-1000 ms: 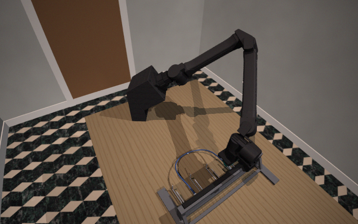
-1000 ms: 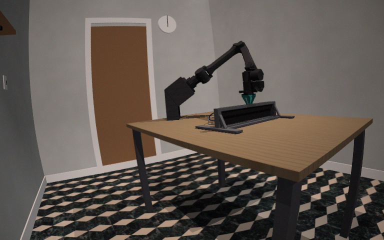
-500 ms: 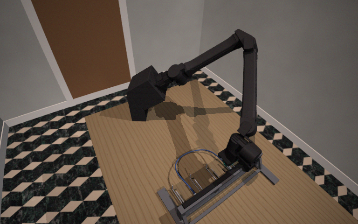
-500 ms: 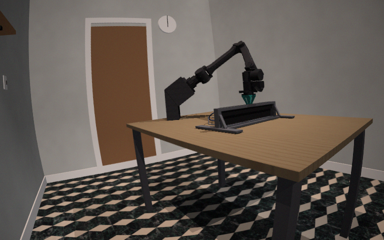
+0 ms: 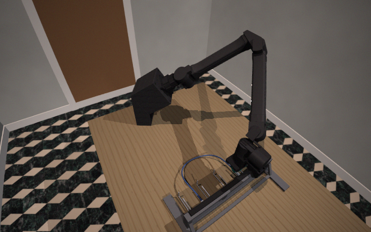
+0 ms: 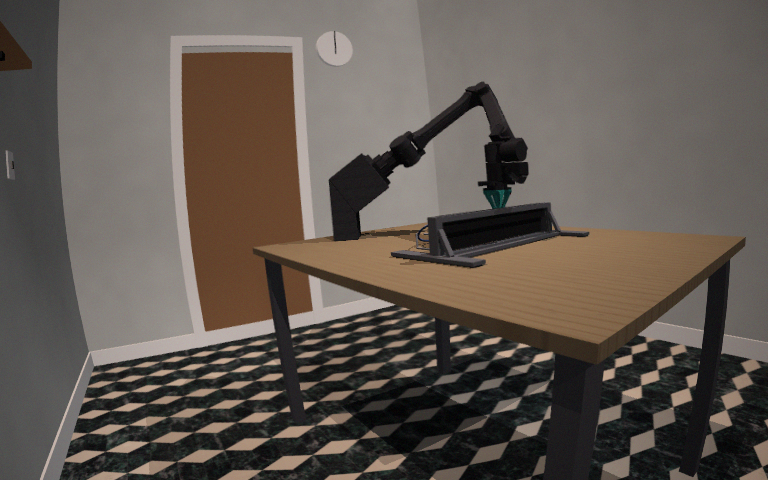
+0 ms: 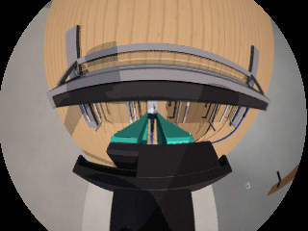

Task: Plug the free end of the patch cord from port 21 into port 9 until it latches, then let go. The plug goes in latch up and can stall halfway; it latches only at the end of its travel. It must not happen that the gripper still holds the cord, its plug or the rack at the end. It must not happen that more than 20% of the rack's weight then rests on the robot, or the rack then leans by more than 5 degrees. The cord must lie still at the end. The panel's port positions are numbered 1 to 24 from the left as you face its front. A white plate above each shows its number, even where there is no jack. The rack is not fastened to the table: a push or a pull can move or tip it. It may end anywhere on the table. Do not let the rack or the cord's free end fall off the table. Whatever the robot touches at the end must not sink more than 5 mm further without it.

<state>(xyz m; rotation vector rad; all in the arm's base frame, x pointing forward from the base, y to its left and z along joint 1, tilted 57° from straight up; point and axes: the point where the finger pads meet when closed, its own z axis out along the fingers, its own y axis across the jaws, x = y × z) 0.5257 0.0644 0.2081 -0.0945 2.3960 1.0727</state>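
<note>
Now: hand 2 cm short of the plug and 1 cm to the right of it.
</note>
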